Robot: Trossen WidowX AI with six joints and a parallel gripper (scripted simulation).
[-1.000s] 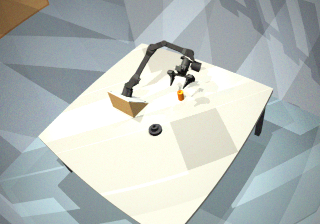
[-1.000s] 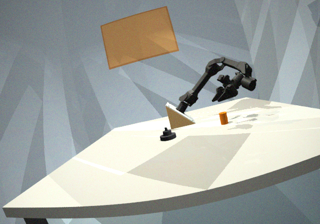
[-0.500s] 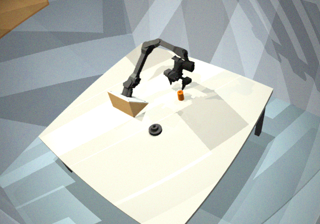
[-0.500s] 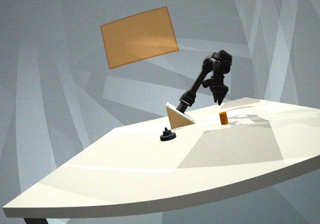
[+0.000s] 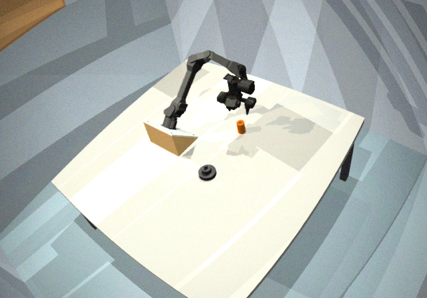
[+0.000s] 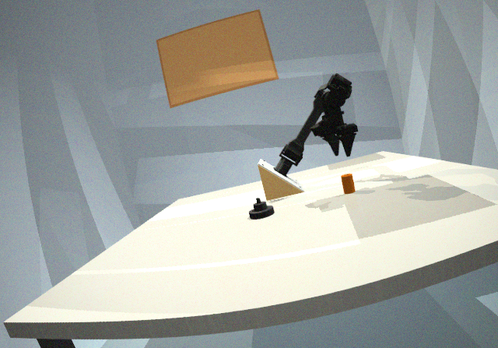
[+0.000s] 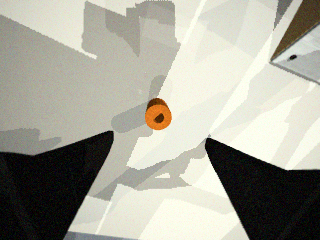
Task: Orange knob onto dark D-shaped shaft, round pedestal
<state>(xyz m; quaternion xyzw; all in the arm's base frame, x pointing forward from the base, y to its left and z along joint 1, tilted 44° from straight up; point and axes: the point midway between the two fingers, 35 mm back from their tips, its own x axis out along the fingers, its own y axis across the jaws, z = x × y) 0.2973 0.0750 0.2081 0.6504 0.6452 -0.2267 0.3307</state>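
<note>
The orange knob is 10 cm below my gripper tip. Also, from my gripper tip: round dark pedestal 31 cm to the right, 10 cm below.
</note>
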